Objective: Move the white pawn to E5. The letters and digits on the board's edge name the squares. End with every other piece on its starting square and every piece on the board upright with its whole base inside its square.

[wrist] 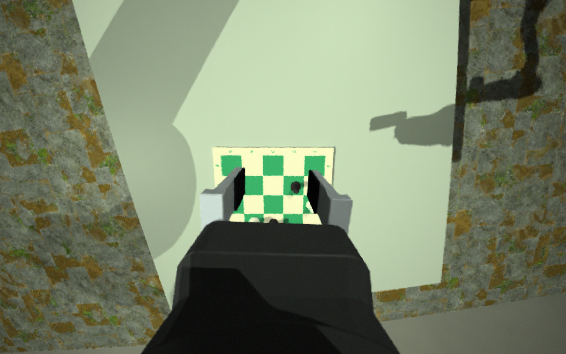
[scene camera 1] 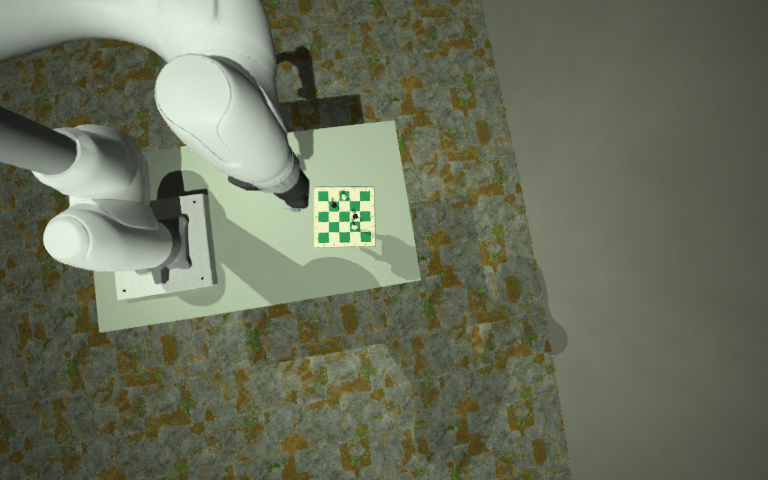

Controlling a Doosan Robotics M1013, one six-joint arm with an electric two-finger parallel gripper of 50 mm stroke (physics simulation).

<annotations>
A chessboard shows in the wrist view and in scene camera 1. One and the same spot on the chessboard: [scene camera 1: 332, 226] is [wrist: 254, 182].
</annotations>
